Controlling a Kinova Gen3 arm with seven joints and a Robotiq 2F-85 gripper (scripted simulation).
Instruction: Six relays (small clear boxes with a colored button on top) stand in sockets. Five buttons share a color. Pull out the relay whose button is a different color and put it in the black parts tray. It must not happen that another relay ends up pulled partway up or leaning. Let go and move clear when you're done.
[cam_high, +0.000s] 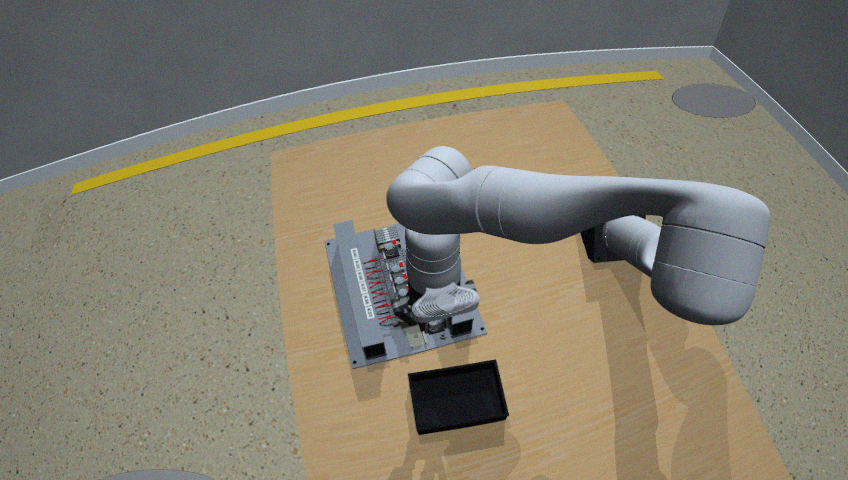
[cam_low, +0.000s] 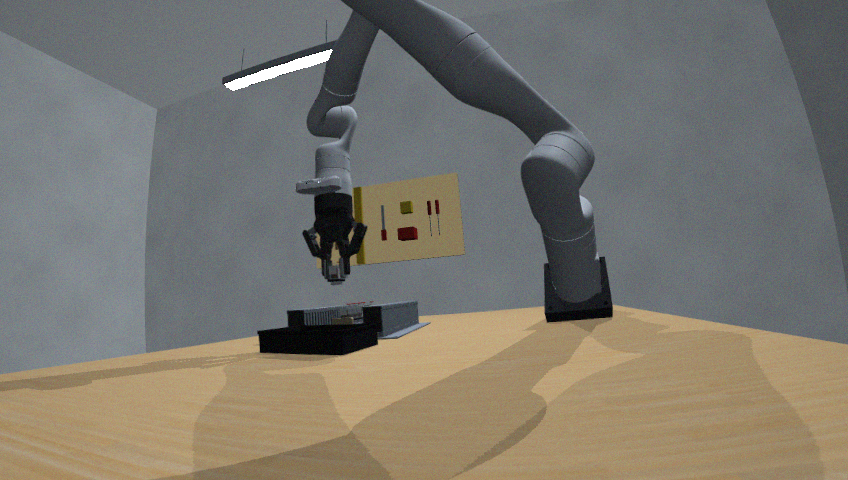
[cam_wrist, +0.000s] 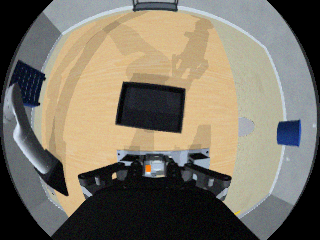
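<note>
Right now the black parts tray is 3 cm behind my hand, 10 cm to the left of it and 12 cm below it.
</note>
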